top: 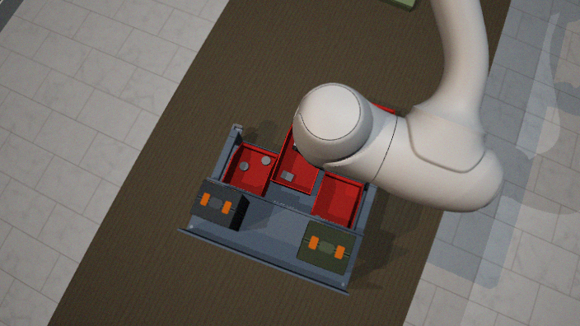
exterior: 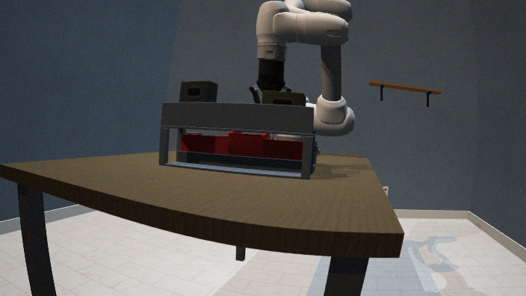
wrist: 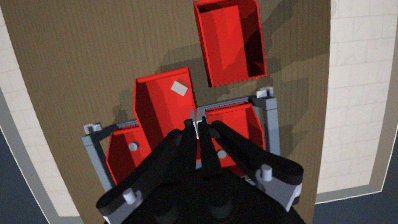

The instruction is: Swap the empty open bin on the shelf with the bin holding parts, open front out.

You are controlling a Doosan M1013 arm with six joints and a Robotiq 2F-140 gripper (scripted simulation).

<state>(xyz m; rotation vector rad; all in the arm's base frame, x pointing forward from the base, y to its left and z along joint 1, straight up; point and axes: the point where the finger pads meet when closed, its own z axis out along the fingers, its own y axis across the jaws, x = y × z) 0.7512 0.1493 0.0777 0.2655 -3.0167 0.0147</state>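
My hand is 13 cm short of the shelf board, 2 cm to the left of it and 10 cm above it. Round my hand: black case: 21 cm ahead, 13 cm to the right, 6 cm above; then green case: 17 cm ahead, 10 cm to the left, 5 cm above.
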